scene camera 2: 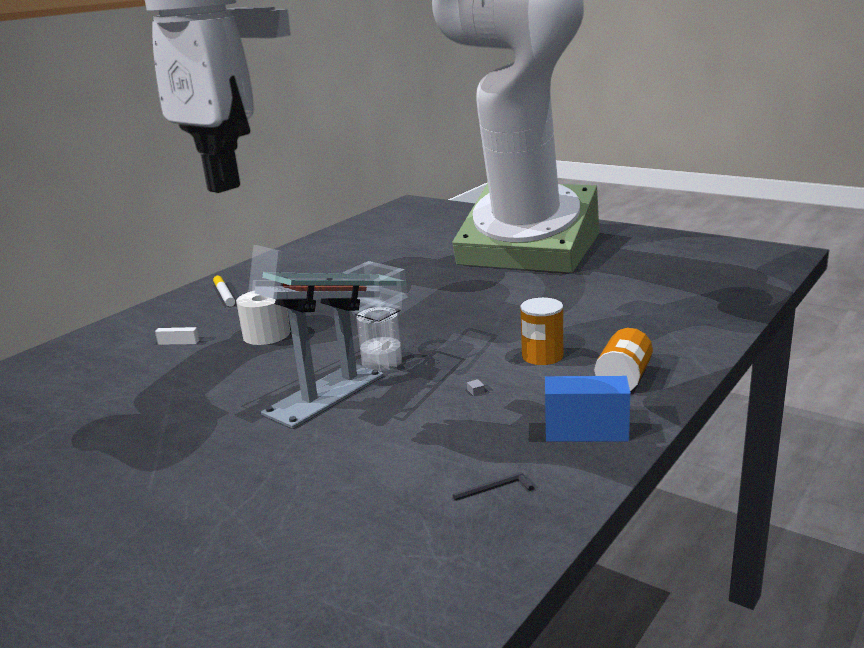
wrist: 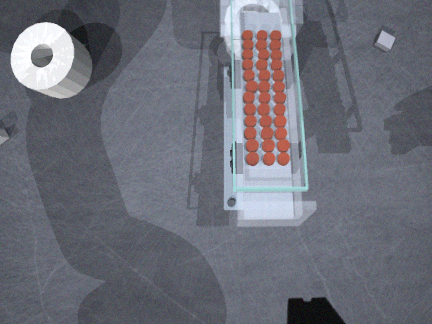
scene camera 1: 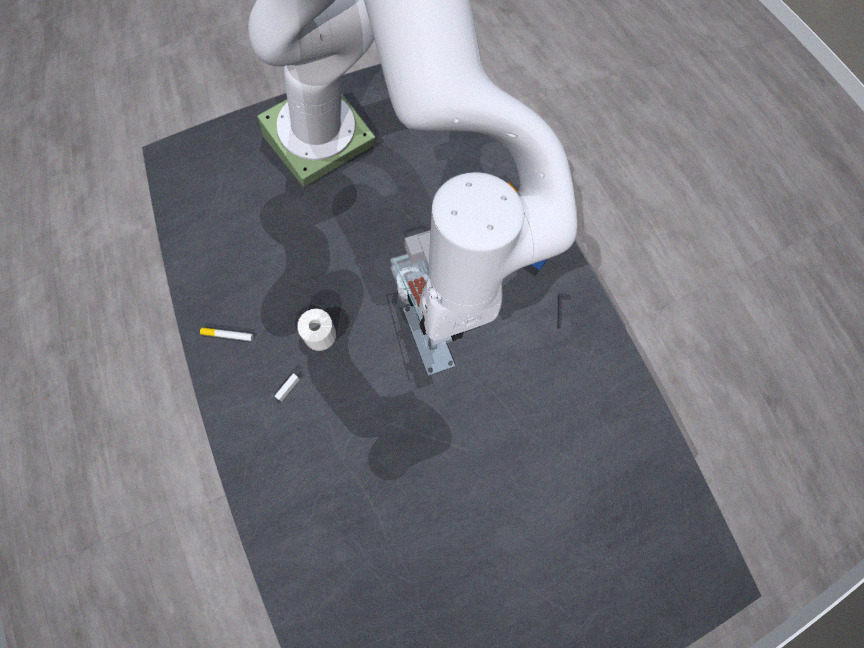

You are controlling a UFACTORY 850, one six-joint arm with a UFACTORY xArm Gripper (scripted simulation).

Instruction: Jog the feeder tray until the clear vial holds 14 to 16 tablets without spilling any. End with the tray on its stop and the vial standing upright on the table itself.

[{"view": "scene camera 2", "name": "my gripper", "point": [224,189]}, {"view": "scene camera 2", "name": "blue box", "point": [578,408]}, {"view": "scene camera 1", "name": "my gripper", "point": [453,330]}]
